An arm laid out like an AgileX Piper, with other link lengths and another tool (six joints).
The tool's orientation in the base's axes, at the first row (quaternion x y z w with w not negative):
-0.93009 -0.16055 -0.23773 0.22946
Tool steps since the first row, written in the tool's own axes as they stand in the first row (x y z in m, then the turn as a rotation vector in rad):
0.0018 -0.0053 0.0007 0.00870 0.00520 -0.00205
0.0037 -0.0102 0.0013 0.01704 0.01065 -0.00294
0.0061 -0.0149 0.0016 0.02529 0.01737 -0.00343
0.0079 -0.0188 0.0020 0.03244 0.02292 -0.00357
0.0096 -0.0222 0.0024 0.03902 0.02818 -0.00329
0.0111 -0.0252 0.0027 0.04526 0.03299 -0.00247
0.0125 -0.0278 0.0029 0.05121 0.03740 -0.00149
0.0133 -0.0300 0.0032 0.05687 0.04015 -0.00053
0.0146 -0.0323 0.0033 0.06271 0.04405 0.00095
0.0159 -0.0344 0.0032 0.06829 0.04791 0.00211
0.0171 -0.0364 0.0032 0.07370 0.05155 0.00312
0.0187 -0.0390 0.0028 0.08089 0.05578 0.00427
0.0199 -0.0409 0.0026 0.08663 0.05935 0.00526
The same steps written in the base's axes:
-0.0004 0.0052 0.0022 0.00863 -0.00377 0.00427
-0.0006 0.0100 0.0045 0.01749 -0.00723 0.00736
-0.0004 0.0145 0.0071 0.02695 -0.01158 0.00964
-0.0003 0.0184 0.0091 0.03513 -0.01497 0.01149
-0.0001 0.0217 0.0109 0.04288 -0.01802 0.01282
0.0000 0.0247 0.0124 0.05035 -0.02048 0.01372
0.0002 0.0273 0.0139 0.05748 -0.02258 0.01448
0.0001 0.0294 0.0149 0.06369 -0.02334 0.01568
0.0002 0.0317 0.0163 0.07070 -0.02478 0.01617
0.0004 0.0336 0.0178 0.07736 -0.02639 0.01679
0.0006 0.0355 0.0191 0.08374 -0.02792 0.01751
0.0008 0.0378 0.0211 0.09189 -0.02955 0.01884
0.0009 0.0396 0.0226 0.09851 -0.03097 0.01978

